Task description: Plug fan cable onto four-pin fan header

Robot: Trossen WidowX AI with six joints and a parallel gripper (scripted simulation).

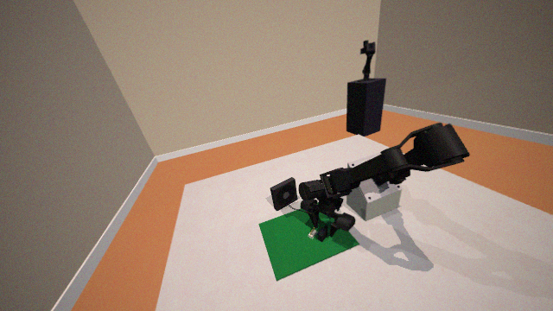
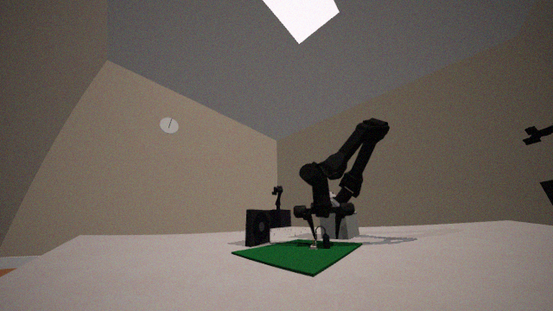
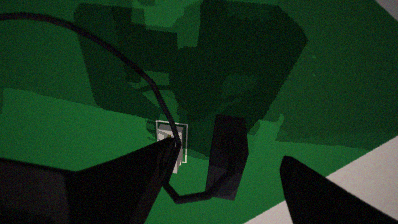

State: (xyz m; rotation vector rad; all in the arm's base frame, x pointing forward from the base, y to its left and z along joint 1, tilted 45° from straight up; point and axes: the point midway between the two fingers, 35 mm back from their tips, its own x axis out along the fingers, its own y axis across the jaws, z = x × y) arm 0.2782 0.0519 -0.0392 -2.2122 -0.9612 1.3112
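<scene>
Right now my gripper tip is 50 mm to the left of the board, 50 mm short of it and 40 mm above it. Round my gripper tip: black fan 220 mm to the right, 30 mm ahead, 30 mm above; then black plug 10 mm ahead.
</scene>
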